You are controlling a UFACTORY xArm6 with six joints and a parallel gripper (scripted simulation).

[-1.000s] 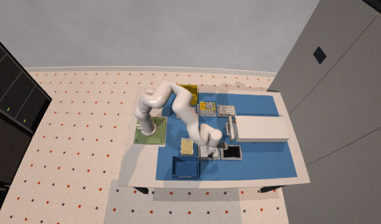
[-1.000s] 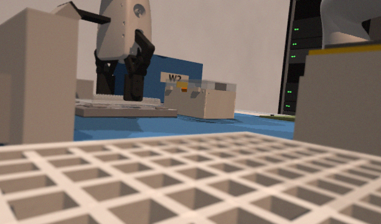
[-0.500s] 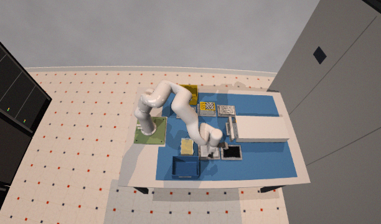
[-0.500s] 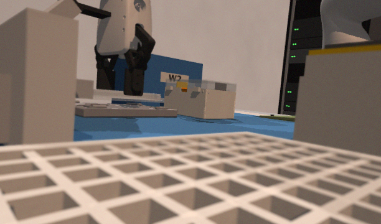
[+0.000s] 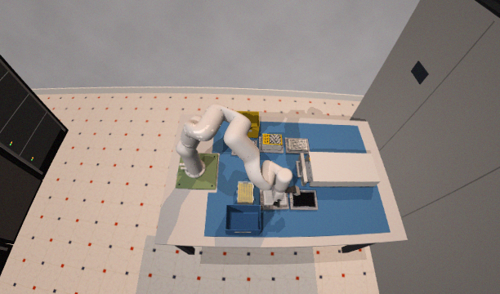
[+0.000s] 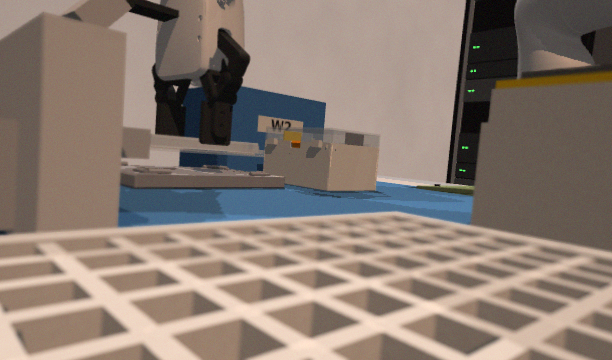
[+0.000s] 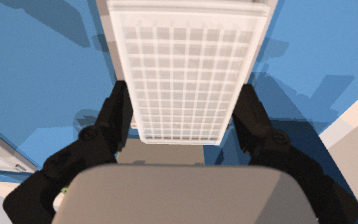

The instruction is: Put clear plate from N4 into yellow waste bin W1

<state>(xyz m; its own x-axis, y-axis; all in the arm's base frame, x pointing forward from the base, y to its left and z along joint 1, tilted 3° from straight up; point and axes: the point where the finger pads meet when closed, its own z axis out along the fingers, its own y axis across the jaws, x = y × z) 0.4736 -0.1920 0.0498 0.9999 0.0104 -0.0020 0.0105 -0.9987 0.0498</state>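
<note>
My hand is 5 cm above the grey work nest N4. Also, from my hand: blue bin w2: 18 cm behind, 13 cm to the right, 1 cm below; clear plate: 1 cm below; black plate: 17 cm ahead, 1 cm to the right, 3 cm below.
</note>
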